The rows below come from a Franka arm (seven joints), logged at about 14 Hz.
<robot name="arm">
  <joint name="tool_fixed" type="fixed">
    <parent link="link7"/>
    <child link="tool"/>
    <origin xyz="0 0 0.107" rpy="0 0 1.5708"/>
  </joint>
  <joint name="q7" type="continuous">
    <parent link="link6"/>
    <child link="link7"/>
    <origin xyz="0 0.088 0" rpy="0 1.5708 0"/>
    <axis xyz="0 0 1"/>
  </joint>
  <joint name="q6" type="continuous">
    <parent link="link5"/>
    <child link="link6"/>
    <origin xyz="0 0 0" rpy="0 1.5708 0"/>
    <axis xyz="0 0 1"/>
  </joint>
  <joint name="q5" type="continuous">
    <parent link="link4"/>
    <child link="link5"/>
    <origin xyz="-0.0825 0.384 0" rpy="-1.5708 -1.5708 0"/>
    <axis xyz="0 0 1"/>
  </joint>
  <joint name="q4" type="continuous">
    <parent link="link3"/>
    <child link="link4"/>
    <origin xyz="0 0.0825 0" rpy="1.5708 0 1.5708"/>
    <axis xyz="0 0 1"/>
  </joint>
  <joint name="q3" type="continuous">
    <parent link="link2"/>
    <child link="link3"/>
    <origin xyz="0 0.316 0" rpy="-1.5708 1.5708 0"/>
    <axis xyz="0 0 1"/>
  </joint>
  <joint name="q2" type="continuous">
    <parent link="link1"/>
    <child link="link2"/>
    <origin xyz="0 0 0" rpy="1.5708 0 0"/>
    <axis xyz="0 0 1"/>
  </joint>
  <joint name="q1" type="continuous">
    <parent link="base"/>
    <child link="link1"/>
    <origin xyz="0 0 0.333" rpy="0 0 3.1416"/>
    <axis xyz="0 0 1"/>
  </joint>
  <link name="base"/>
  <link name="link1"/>
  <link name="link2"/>
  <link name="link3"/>
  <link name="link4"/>
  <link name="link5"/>
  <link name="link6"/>
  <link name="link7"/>
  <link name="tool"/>
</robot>
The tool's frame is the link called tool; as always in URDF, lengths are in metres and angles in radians. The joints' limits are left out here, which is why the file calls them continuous.
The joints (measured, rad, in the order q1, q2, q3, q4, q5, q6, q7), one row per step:
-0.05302 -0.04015 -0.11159 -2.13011 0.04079 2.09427 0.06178
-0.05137 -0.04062 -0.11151 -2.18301 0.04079 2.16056 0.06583
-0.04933 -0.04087 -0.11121 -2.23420 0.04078 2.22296 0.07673
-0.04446 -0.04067 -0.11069 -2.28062 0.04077 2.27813 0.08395
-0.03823 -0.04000 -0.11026 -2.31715 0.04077 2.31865 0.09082
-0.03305 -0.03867 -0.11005 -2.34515 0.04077 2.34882 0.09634
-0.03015 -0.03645 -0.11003 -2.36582 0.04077 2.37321 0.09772
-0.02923 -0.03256 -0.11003 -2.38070 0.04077 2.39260 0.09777
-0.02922 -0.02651 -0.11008 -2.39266 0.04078 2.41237 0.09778
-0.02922 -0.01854 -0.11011 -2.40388 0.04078 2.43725 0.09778
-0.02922 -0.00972 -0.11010 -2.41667 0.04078 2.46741 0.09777
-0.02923 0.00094 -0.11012 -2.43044 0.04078 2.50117 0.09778
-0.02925 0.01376 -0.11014 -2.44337 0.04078 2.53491 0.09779
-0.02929 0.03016 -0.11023 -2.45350 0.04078 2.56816 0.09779
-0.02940 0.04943 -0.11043 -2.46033 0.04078 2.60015 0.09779
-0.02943 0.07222 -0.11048 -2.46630 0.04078 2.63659 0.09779
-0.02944 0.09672 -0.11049 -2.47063 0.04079 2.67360 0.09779
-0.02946 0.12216 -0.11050 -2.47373 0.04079 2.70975 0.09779
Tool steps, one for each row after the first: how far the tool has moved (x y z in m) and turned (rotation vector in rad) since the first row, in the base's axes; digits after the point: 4 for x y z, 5 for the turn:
-0.0053 0.0015 -0.0182 -0.00351 -0.01324 -0.00469
-0.0114 0.0035 -0.0357 -0.00647 -0.02388 -0.01538
-0.0177 0.0071 -0.0515 -0.00889 -0.03184 -0.01903
-0.0233 0.0112 -0.0643 -0.01020 -0.03473 -0.02052
-0.0280 0.0145 -0.0743 -0.01104 -0.03525 -0.02156
-0.0315 0.0164 -0.0821 -0.01206 -0.03658 -0.02075
-0.0340 0.0171 -0.0885 -0.01310 -0.03707 -0.02045
-0.0357 0.0172 -0.0947 -0.01456 -0.03868 -0.02108
-0.0368 0.0172 -0.1010 -0.01690 -0.04413 -0.02184
-0.0381 0.0172 -0.1078 -0.01988 -0.05239 -0.02269
-0.0395 0.0172 -0.1155 -0.02328 -0.06139 -0.02365
-0.0409 0.0172 -0.1238 -0.02677 -0.06904 -0.02454
-0.0417 0.0170 -0.1326 -0.03051 -0.07541 -0.02541
-0.0419 0.0166 -0.1415 -0.03445 -0.08093 -0.02633
-0.0417 0.0162 -0.1514 -0.03915 -0.08818 -0.02700
-0.0413 0.0157 -0.1613 -0.04413 -0.09591 -0.02749
-0.0409 0.0153 -0.1712 -0.04912 -0.10308 -0.02782

